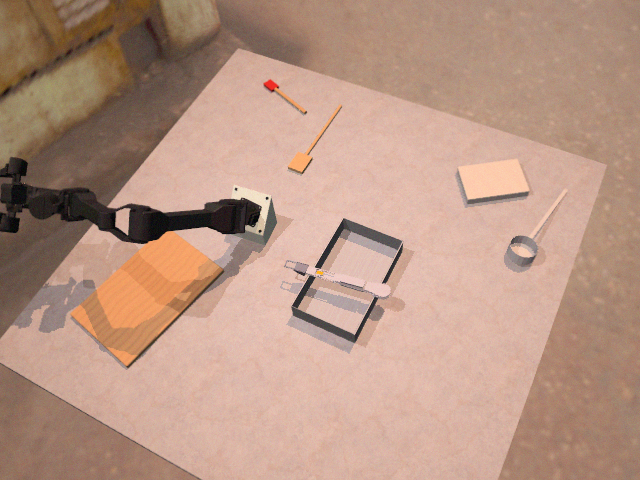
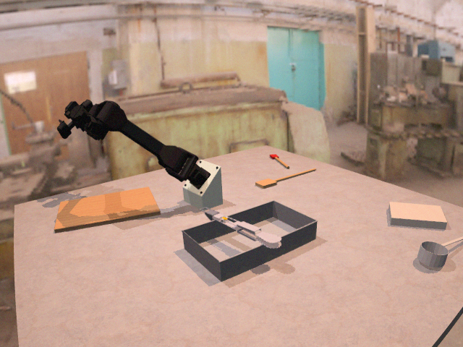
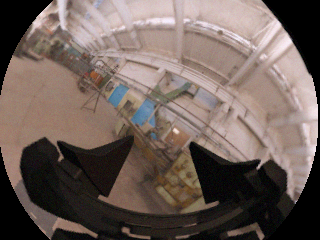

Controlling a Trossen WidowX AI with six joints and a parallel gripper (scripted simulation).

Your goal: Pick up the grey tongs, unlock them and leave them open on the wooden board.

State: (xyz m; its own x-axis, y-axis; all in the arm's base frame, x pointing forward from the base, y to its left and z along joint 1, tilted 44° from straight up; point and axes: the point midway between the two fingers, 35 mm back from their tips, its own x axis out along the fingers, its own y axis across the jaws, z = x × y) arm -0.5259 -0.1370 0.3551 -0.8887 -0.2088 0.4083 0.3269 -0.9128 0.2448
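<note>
The roasting tin lies 860 mm ahead of my gripper tip, 330 mm to the left of it and 290 mm below it. Round my gripper tip: red spatula (860 mm to the left, 330 mm ahead, 310 mm below); then wooden board (380 mm ahead, 310 mm below, 50 mm to the left); then pale block (1090 mm ahead, 810 mm to the left, 300 mm below).
</note>
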